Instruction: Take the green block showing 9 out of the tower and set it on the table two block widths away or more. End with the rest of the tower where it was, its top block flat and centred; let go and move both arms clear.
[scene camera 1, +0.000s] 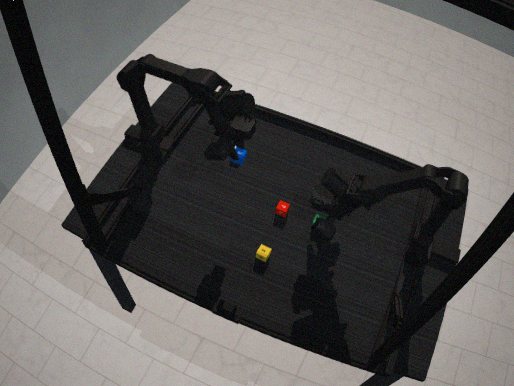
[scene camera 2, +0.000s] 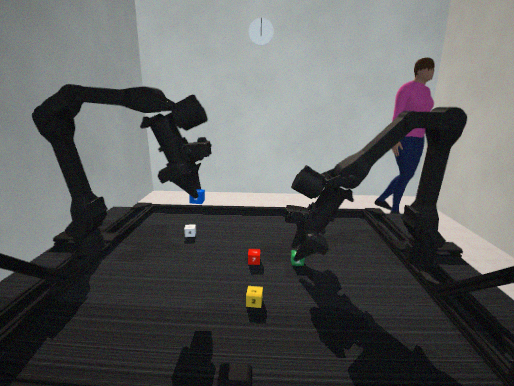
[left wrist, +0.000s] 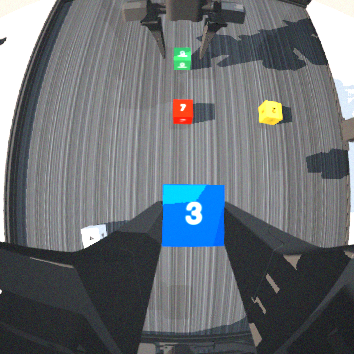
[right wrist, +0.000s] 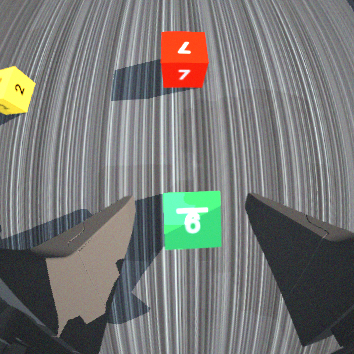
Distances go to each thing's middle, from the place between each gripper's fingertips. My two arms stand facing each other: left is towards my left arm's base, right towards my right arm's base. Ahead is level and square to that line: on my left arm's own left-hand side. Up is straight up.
Right now the red block (right wrist: 184, 61) is 140 mm to the right of my left hand and 170 mm below it.
The red block lies 110 mm to the left of my right hand and 10 mm below it.
